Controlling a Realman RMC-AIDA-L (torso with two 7-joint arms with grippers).
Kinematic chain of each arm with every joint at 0, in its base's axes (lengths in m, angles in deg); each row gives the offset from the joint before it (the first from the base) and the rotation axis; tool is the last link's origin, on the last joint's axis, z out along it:
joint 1: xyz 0 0 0.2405 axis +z
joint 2: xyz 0 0 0 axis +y
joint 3: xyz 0 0 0.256 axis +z
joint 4: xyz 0 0 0 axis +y
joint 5: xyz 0 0 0.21 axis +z
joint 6: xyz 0 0 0 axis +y
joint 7: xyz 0 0 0.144 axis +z
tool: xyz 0 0 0
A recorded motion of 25 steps. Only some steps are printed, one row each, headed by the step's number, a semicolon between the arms.
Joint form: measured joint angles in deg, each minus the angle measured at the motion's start. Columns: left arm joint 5, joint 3, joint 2, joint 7, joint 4, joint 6, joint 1; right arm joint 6, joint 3, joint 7, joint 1, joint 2, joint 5, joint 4.
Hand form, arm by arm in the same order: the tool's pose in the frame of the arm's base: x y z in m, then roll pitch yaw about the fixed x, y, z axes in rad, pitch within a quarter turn. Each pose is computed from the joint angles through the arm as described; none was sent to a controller.
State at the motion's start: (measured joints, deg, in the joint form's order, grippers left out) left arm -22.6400 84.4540 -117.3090 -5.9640 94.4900 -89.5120 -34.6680; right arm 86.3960 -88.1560 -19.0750 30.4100 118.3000 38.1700 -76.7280
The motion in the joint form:
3: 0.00 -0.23 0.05 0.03 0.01 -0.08 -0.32; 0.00 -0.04 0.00 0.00 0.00 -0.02 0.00
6: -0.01 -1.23 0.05 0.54 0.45 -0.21 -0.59; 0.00 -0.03 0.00 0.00 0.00 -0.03 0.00
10: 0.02 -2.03 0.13 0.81 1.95 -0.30 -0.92; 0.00 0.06 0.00 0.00 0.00 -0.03 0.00
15: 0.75 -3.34 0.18 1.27 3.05 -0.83 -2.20; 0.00 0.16 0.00 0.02 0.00 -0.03 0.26
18: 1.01 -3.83 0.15 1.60 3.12 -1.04 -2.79; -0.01 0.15 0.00 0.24 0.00 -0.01 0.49
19: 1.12 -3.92 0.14 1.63 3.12 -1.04 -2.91; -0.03 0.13 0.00 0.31 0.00 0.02 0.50
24: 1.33 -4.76 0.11 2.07 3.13 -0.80 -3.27; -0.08 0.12 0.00 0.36 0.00 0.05 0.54
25: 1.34 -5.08 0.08 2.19 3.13 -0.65 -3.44; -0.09 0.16 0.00 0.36 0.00 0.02 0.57
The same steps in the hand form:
3: -0.1294 0.3655 0.0409 -2.4488 -0.1976 1.0118; 0.1861 0.3295 -0.0298 -2.7545 -0.1554 -0.9262
6: -0.1273 0.3672 0.0452 -2.4477 -0.2092 1.0028; 0.1861 0.3295 -0.0298 -2.7543 -0.1553 -0.9263
10: -0.1208 0.3685 0.0515 -2.4426 -0.2294 0.9768; 0.1862 0.3297 -0.0295 -2.7541 -0.1540 -0.9271
15: -0.1121 0.3721 0.0596 -2.4259 -0.2471 0.9464; 0.1871 0.3297 -0.0296 -2.7543 -0.1545 -0.9315
18: -0.1093 0.3737 0.0616 -2.4210 -0.2491 0.9369; 0.1867 0.3302 -0.0300 -2.7550 -0.1563 -0.9310
19: -0.1088 0.3741 0.0621 -2.4192 -0.2502 0.9351; 0.1862 0.3304 -0.0302 -2.7554 -0.1562 -0.9296
24: -0.1074 0.3765 0.0654 -2.4144 -0.2616 0.9266; 0.1860 0.3306 -0.0303 -2.7558 -0.1558 -0.9289
25: -0.1064 0.3774 0.0665 -2.4141 -0.2671 0.9229; 0.1862 0.3307 -0.0302 -2.7552 -0.1554 -0.9296

